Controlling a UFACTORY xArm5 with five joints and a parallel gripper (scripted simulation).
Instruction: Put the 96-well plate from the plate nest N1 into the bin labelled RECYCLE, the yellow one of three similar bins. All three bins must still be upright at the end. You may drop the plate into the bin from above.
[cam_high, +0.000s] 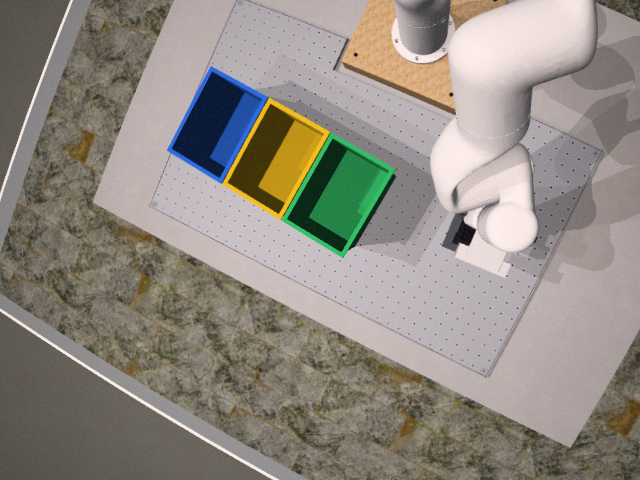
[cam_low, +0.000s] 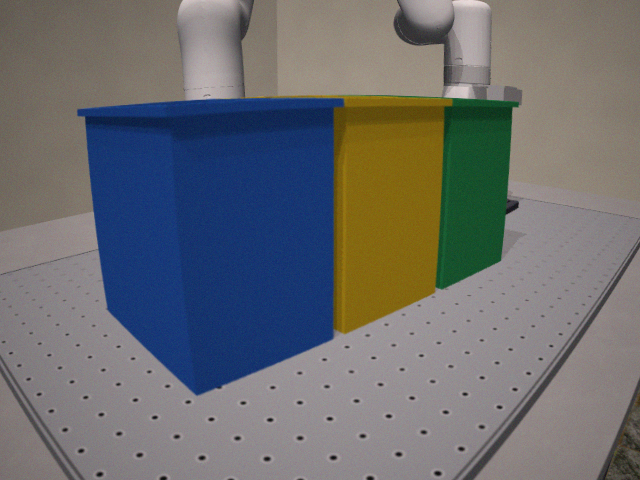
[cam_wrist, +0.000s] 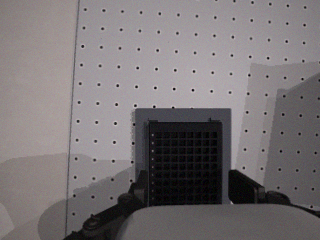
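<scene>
The 96-well plate is 30 mm below my hand. Round my hand: green bin 20 mm ahead, 280 mm to the right, 40 mm above; grey plate nest 40 mm below; yellow bin 20 mm behind, 410 mm to the right, 40 mm above.
</scene>
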